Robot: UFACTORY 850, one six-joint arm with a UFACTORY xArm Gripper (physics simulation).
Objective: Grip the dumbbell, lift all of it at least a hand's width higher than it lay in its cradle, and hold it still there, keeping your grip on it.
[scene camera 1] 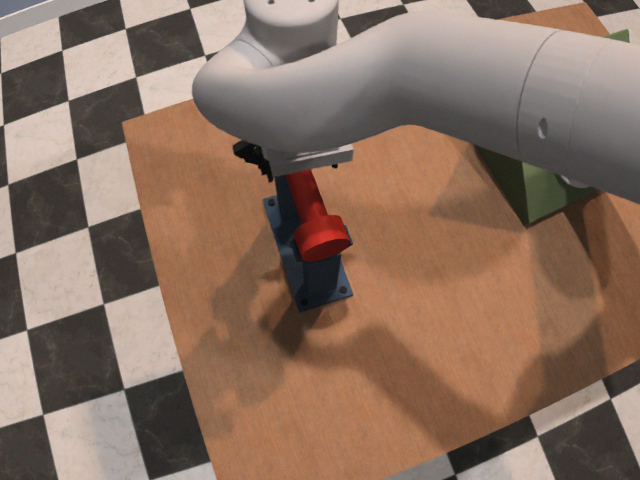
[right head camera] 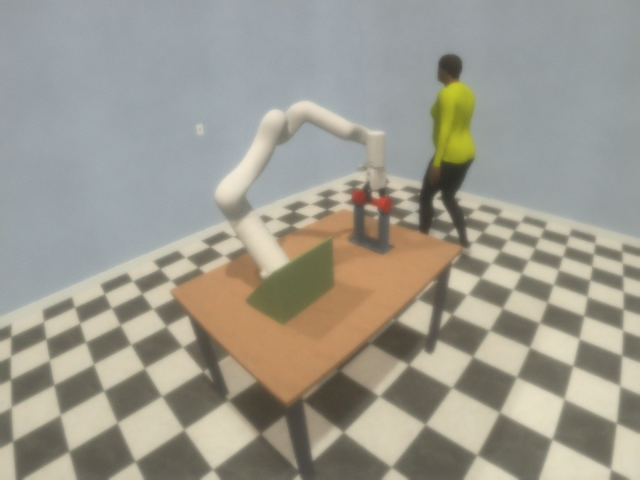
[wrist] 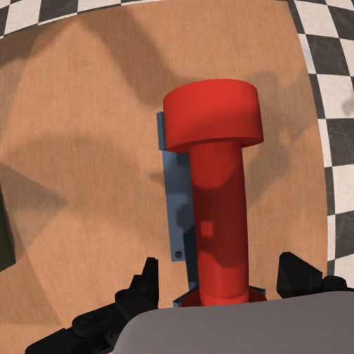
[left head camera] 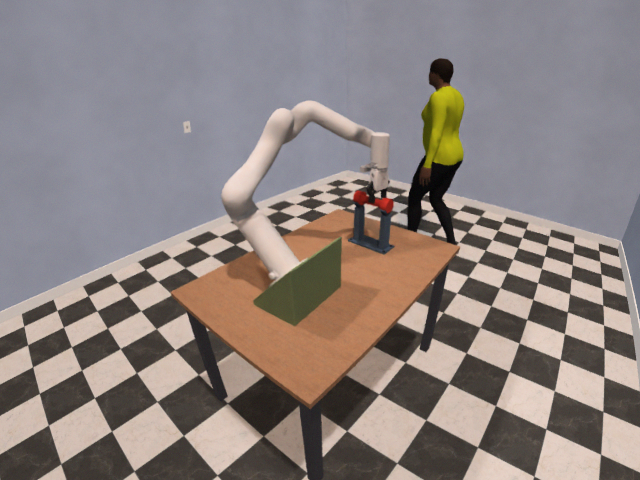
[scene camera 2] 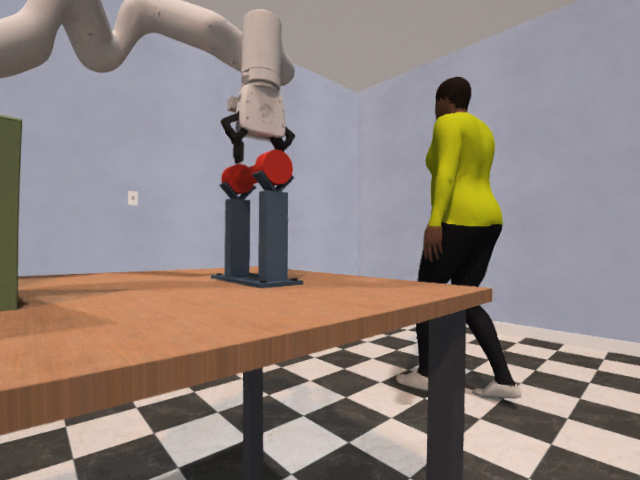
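The red dumbbell [left head camera: 386, 205] [right head camera: 383, 205] [scene camera 1: 320, 237] [scene camera 2: 275, 166] [wrist: 215, 115] lies level in the V-shaped tops of the blue-grey cradle [left head camera: 384, 232] [right head camera: 384, 232] [scene camera 1: 321, 284] [scene camera 2: 273, 237] [wrist: 175, 210], a weight on each post. My gripper [left head camera: 377, 195] [right head camera: 375, 194] [scene camera 1: 302, 172] [scene camera 2: 260, 155] [wrist: 220, 276] is open and points down over the dumbbell. In the wrist view its fingers stand apart on either side of the handle, with free space at both sides. In scene camera 2 the left fingertip is about level with the dumbbell's top; the near weight partly hides the other finger.
The cradle stands on the wooden table [left head camera: 330, 356] [right head camera: 310, 356] [scene camera 1: 392, 304] [scene camera 2: 155, 330] [wrist: 100, 200]. A green panel [left head camera: 317, 284] [right head camera: 305, 284] [scene camera 1: 547, 191] [scene camera 2: 9, 206] [wrist: 5, 240] stands by the arm's base. A person in a yellow top [left head camera: 444, 124] [right head camera: 454, 124] [scene camera 2: 465, 170] is beyond the table.
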